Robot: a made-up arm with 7 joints.
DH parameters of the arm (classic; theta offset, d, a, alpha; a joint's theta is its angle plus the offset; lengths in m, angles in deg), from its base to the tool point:
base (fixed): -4.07 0 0 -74.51
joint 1: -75.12 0.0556 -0.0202 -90
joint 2: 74 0.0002 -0.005 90
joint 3: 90 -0.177 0.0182 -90
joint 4: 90 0.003 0.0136 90
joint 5: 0 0.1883 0.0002 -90
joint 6: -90 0 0.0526 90
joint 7: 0 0 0 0
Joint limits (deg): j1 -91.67..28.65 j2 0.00..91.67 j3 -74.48..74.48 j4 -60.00..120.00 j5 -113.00..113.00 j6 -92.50..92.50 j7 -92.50..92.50
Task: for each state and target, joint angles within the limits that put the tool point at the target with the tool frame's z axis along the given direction. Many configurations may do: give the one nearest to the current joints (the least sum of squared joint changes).
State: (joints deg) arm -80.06 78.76 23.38 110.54 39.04 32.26 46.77
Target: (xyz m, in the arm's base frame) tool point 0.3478 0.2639 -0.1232 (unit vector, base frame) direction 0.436 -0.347 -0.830
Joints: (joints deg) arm -76.80 37.11 -24.35 99.34 88.90 30.49 46.77
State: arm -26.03 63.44 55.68 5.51 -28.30 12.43 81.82
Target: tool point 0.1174 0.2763 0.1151 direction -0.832 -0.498 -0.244
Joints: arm -41.54 44.14 60.18 -13.91 -33.35 -34.73 81.82
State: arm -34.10 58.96 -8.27 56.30 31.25 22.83 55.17
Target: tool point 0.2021 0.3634 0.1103 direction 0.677 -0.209 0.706
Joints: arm -46.03 73.88 30.76 26.49 28.75 53.35 55.17
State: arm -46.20 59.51 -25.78 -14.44 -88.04 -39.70 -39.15
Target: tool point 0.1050 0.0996 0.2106 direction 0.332 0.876 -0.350
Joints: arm -87.66 33.32 15.10 -39.67 -113.00 -39.46 -39.15
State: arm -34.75 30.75 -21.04 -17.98 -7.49 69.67 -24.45
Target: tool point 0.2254 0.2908 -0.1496 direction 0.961 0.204 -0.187
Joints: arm -25.97 63.15 -9.89 24.30 -23.82 92.50 -24.45
